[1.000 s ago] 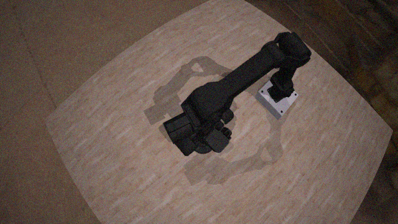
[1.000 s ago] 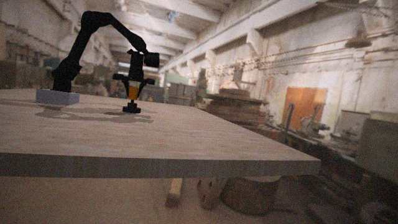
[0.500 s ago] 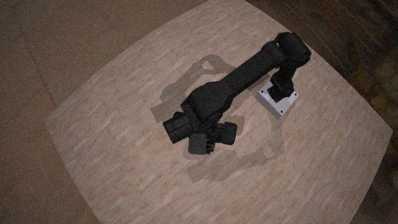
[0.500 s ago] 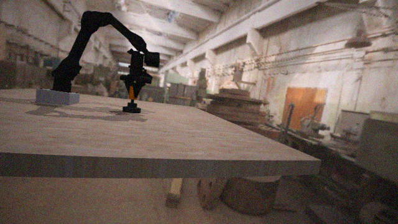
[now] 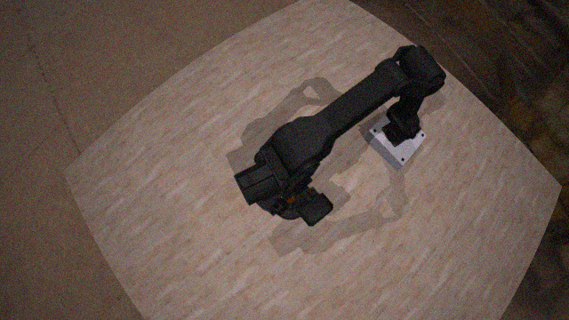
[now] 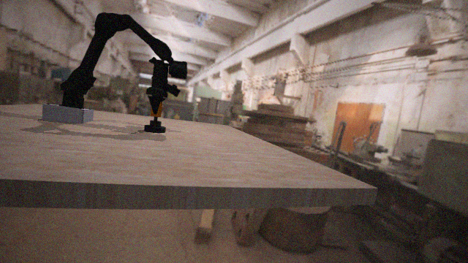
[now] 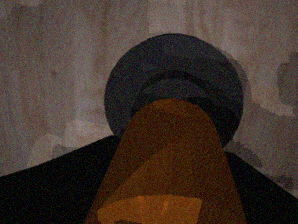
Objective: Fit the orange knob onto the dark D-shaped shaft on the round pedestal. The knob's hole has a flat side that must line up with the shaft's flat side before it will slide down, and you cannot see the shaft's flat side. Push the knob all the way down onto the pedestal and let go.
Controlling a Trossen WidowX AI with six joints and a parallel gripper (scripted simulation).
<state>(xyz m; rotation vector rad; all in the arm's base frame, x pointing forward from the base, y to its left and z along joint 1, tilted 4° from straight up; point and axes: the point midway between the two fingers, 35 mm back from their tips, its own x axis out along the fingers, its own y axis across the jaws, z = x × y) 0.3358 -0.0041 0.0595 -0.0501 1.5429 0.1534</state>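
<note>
The orange knob is 20 mm above my gripper tip. Round my gripper tip: dark pedestal 40 mm below.
</note>
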